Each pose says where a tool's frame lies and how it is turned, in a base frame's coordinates. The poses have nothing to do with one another.
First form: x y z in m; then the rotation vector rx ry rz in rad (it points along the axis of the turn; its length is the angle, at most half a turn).
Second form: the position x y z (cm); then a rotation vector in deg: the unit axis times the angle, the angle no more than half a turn. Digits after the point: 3 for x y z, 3 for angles.
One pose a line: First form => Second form
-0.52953 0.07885 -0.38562 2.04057 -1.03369 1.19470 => -52.953 7.885 -38.562 116.916 -59.226 68.451
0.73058 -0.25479 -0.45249 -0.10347 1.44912 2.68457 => 73.058 -25.479 -45.249 -5.928 83.028 153.815
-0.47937 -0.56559 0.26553 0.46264 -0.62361 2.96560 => -47.937 -56.559 26.553 26.507 -35.730 169.916
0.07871 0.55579 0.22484 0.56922 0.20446 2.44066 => 7.871 55.579 22.484 32.614 11.715 139.840
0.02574 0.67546 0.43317 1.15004 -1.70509 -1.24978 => 2.574 67.546 43.317 65.892 -97.694 -71.607
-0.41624 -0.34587 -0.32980 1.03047 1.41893 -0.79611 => -41.624 -34.587 -32.980 59.042 81.299 -45.614
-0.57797 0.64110 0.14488 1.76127 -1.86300 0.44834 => -57.797 64.110 14.488 100.913 -106.742 25.688
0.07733 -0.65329 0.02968 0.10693 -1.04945 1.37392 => 7.733 -65.329 2.968 6.127 -60.129 78.720
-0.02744 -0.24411 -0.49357 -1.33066 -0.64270 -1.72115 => -2.744 -24.411 -49.357 -76.241 -36.824 -98.615
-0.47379 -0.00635 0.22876 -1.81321 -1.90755 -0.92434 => -47.379 -0.635 22.876 -103.889 -109.295 -52.961
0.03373 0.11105 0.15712 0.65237 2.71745 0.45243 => 3.373 11.105 15.712 37.378 155.698 25.922
